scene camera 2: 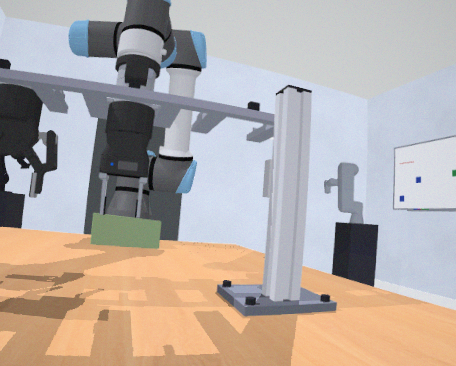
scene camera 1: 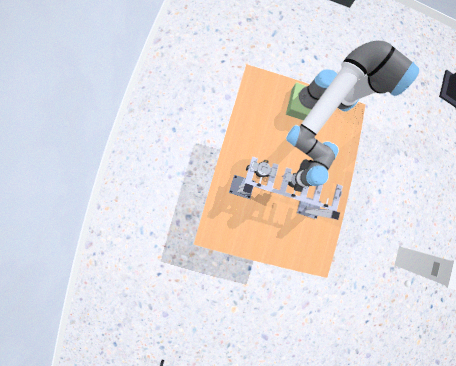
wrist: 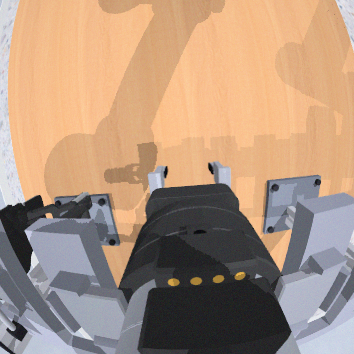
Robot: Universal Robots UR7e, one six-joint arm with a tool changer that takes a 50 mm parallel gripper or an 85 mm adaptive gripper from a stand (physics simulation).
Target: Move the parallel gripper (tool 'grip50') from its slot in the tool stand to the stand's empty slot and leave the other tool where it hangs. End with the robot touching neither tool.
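Where they show: arm's base at its link origin: [scene camera 2: 128, 218] [scene camera 1: 309, 98].
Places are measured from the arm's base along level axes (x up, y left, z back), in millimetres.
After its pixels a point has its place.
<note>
The parallel gripper, my gripper [scene camera 2: 120, 214] [wrist: 188, 170], is mounted on the arm and upright, fingers down, open with nothing between its fingers. Its black body is at the middle slot of the tool stand [scene camera 1: 270, 189] @(x 200, y -41, z -678 mm) [scene camera 2: 290, 190] @(x 82, y 303, z -676 mm), between two prongs that flank it in the wrist view. Whether it rests on them is hidden. The adaptive gripper [scene camera 1: 263, 169] [scene camera 2: 22, 120] hangs in the slot at the left end in scene camera 1. The slot at the stand's other end, by the end prong [scene camera 1: 338, 192] @(x 200, y 294, z -537 mm), holds no tool.
A green block [scene camera 1: 295, 104] @(x 9, y -69, z -91 mm) [scene camera 2: 125, 232] @(x -39, y 11, z -119 mm) lies on the wooden table [scene camera 1: 240, 110] @(x -82, y -372, z -249 mm) [scene camera 2: 190, 310] @(x -82, y 179, z -689 mm) [wrist: 225, 75] @(x -82, y 124, z -399 mm), behind the stand and near the arm's base. The stand's rail runs in front of the gripper in scene camera 2. A post stands at the rail's right end there.
</note>
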